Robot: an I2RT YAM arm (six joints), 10 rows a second.
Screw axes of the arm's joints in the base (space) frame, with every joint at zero. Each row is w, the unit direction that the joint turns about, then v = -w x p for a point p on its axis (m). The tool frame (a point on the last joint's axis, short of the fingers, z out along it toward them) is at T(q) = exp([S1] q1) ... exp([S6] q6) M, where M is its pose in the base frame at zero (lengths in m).
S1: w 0 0 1 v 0 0 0
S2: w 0 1 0 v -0.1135 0 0.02
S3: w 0 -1 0 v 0.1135 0 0.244
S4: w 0 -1 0 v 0.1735 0 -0.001
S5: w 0 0 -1 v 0 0.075 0
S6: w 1 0 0 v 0 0.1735 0
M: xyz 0.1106 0 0.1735 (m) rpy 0 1.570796 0 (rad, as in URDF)
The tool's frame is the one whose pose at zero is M.
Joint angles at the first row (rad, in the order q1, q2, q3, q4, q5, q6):
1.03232 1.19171 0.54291 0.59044 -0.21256 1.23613
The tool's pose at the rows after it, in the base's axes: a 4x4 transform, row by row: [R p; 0 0 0 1], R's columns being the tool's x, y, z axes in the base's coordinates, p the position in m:
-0.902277 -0.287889 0.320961 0.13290; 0.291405 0.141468 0.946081 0.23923; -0.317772 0.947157 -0.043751 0.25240; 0 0 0 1
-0.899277 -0.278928 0.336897 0.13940; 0.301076 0.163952 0.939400 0.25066; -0.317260 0.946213 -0.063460 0.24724; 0 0 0 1
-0.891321 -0.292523 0.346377 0.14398; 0.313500 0.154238 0.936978 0.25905; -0.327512 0.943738 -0.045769 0.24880; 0 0 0 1
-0.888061 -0.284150 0.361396 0.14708; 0.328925 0.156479 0.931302 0.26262; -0.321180 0.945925 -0.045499 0.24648; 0 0 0 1
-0.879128 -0.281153 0.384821 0.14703; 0.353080 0.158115 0.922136 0.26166; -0.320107 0.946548 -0.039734 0.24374; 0 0 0 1
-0.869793 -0.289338 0.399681 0.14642; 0.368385 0.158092 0.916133 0.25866; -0.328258 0.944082 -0.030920 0.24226; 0 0 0 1
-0.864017 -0.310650 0.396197 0.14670; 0.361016 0.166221 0.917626 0.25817; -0.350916 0.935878 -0.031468 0.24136; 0 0 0 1
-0.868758 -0.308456 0.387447 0.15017; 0.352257 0.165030 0.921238 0.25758; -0.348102 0.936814 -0.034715 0.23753; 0 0 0 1
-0.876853 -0.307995 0.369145 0.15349; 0.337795 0.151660 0.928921 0.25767; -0.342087 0.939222 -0.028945 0.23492; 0 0 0 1
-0.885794 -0.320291 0.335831 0.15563; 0.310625 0.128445 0.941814 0.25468; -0.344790 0.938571 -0.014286 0.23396; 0 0 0 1
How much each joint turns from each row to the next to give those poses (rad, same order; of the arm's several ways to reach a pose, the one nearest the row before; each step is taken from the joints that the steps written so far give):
0.00472 0.05616 0.02851 0.04129 0.00608 0.00179
0.00329 0.06753 0.03193 0.01571 0.02074 -0.00259
0.00241 0.04265 0.02915 0.03162 0.01196 -0.00661
-0.00119 0.02524 0.00867 0.01697 0.01487 0.00745
0.00168 0.00381 -0.01244 0.02224 0.02679 0.00323
-0.00160 -0.00687 -0.01656 0.01865 0.01439 -0.00689
-0.00238 0.00099 -0.00309 0.00350 -0.00617 -0.02437
-0.01379 0.01479 -0.00451 0.01592 -0.02323 0.00174
-0.01318 0.01693 -0.00167 0.02428 -0.03305 0.00635
-0.01762 0.00225 -0.01036 0.02734 -0.05341 -0.00089

